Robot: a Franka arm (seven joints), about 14 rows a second.
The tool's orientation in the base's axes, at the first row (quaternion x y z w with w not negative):
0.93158, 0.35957, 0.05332, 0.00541
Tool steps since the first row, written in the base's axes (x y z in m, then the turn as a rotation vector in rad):
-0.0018, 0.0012, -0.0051, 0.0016, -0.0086, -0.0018
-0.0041, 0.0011, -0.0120, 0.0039, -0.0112, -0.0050
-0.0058, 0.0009, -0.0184, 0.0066, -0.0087, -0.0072
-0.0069, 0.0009, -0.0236, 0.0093, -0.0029, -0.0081
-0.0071, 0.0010, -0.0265, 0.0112, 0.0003, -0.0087
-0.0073, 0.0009, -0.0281, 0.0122, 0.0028, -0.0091
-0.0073, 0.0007, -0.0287, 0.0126, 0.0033, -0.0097
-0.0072, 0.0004, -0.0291, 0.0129, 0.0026, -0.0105
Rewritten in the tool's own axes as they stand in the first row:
-0.0010, -0.0023, 0.0049, -0.0048, 0.0074, 0.0017
-0.0034, -0.0041, 0.0115, -0.0051, 0.0107, 0.0051
-0.0054, -0.0054, 0.0177, -0.0017, 0.0105, 0.0076
-0.0067, -0.0064, 0.0228, 0.0041, 0.0080, 0.0089
-0.0071, -0.0068, 0.0256, 0.0076, 0.0069, 0.0098
-0.0074, -0.0069, 0.0272, 0.0100, 0.0056, 0.0104
-0.0076, -0.0068, 0.0278, 0.0106, 0.0055, 0.0110
-0.0078, -0.0065, 0.0282, 0.0102, 0.0062, 0.0118

